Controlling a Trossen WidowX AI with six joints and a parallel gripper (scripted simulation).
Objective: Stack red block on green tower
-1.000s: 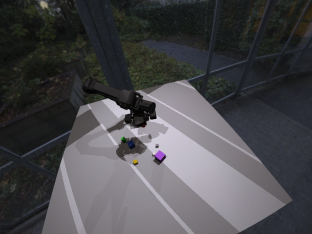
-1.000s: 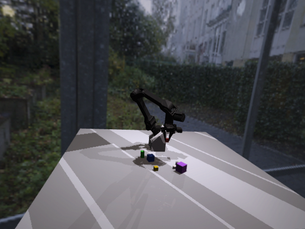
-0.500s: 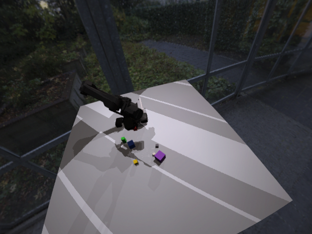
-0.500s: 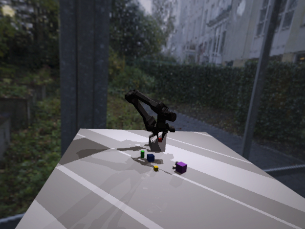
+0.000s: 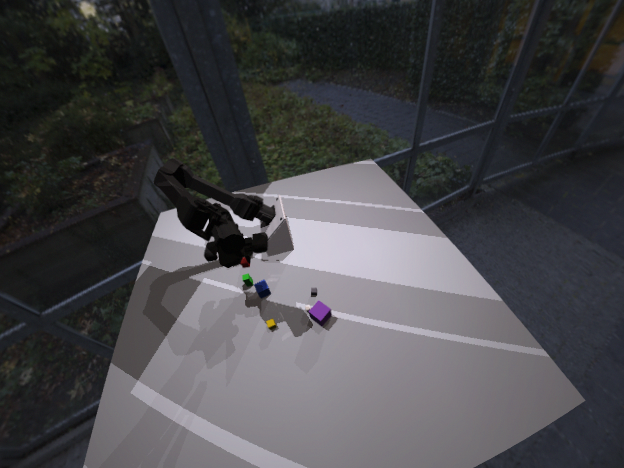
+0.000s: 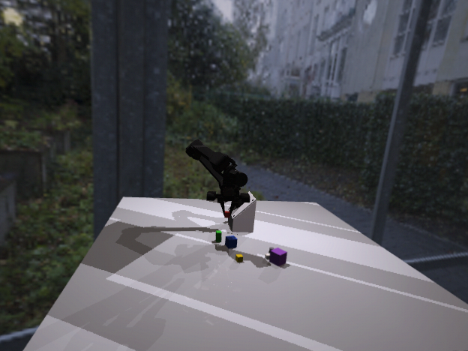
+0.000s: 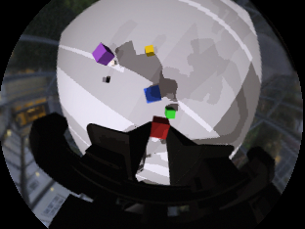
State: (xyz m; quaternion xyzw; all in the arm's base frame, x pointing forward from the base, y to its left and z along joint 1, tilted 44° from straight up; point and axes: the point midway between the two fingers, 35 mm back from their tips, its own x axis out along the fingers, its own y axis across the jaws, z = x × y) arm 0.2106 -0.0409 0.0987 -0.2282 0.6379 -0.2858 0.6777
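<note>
The blue block lies 40 mm ahead of my gripper tip, 20 mm to the left of it and 110 mm below it. Also, from my gripper tip: red block right at my gripper tip; then grey cube 90 mm ahead, 190 mm to the left, 120 mm below; then yellow block 170 mm ahead, 40 mm to the left, 110 mm below.
</note>
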